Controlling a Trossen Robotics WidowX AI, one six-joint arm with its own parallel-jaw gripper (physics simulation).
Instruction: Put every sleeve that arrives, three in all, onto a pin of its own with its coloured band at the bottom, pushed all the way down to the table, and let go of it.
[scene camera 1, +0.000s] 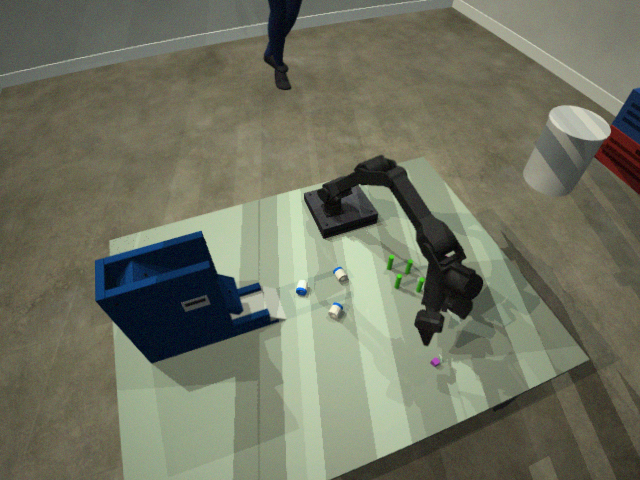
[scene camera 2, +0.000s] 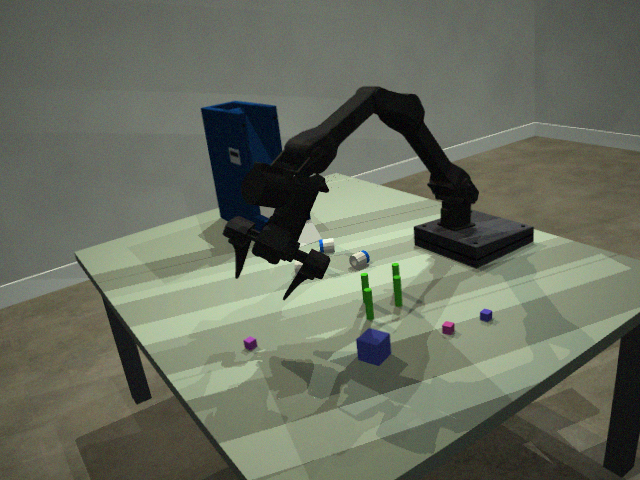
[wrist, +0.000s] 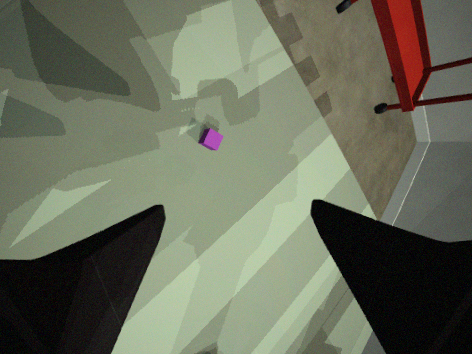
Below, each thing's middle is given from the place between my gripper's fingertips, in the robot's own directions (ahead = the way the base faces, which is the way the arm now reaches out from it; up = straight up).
Scene:
I see my gripper 110 mm past the blue cube (scene camera 2: 373, 346), 180 mm to the right of it and 80 mm above it. From my hand the other things lie so: blue dispenser box (scene camera 1: 167, 298): 230 mm behind, 520 mm to the right, 60 mm above.

